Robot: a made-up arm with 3 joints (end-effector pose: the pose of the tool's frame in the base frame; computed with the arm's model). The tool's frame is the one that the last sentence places. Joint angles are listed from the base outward.
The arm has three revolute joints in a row. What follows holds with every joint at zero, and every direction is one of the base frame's.
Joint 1 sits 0.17 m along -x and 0.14 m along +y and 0.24 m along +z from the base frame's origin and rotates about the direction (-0.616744, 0.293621, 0.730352).
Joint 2 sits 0.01 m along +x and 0.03 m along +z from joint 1 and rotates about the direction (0.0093, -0.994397, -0.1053).
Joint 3 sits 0.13 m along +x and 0.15 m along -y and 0.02 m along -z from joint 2 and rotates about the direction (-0.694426, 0.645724, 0.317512).
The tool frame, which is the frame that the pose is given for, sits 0.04 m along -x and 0.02 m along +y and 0.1 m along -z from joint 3; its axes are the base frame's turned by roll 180, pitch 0 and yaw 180 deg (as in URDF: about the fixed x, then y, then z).
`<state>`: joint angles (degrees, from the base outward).
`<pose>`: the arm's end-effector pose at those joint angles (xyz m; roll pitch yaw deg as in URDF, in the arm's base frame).
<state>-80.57 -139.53 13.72</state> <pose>-0.3421 0.1775 0.1439 75.93 -9.82 -88.39</pose>
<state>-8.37 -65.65 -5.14</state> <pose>-0.2240 0.0347 0.1131 163.74 -58.69 -169.99</pose>
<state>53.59 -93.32 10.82</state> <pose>-0.1428 -0.0351 0.2949 -13.62 -49.80 64.46</pose>
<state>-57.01 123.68 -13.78</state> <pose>-0.2880 -0.0387 0.2861 51.38 25.94 -4.54</pose>
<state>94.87 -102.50 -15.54</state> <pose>-0.0909 0.0210 0.3424 -28.65 -27.79 101.16</pose>
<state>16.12 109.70 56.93</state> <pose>-0.0856 -0.0496 0.3332 -127.15 63.74 -162.73</pose>
